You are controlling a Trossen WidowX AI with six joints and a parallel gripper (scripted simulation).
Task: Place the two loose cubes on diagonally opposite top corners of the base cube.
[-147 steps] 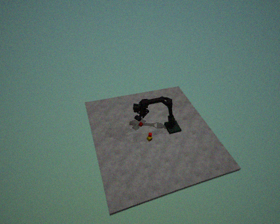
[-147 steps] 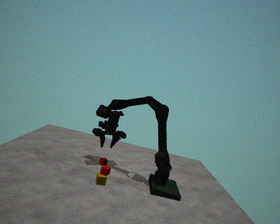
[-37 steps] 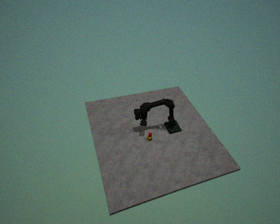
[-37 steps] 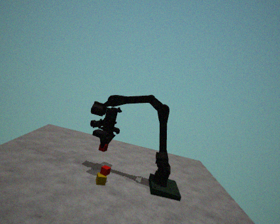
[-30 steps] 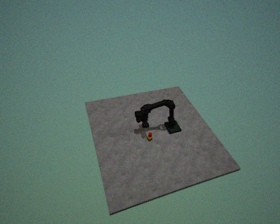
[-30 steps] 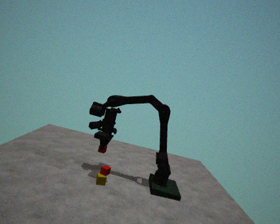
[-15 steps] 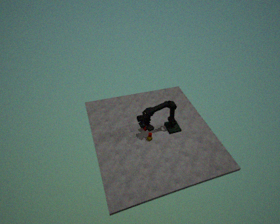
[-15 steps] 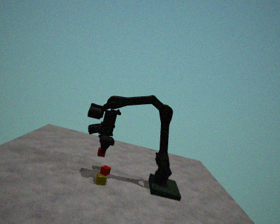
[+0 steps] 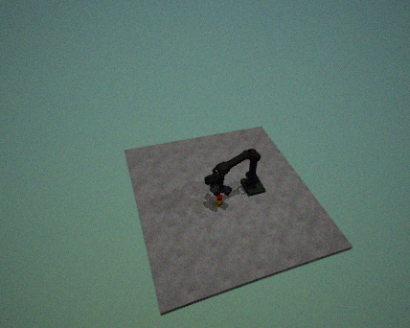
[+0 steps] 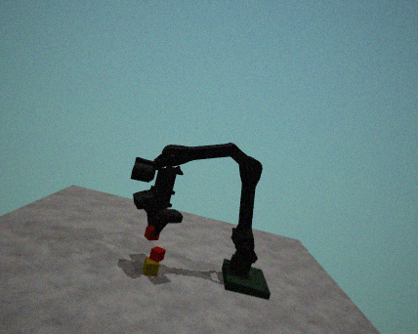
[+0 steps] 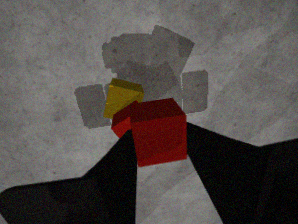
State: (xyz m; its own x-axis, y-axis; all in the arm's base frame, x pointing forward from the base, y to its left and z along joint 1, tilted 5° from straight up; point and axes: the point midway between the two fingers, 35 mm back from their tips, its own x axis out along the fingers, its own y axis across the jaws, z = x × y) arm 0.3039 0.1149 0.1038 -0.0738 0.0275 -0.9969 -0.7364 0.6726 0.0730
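My gripper tip is now 10 cm above the yellow base cube, 2 cm past it and 1 cm to the right of it.
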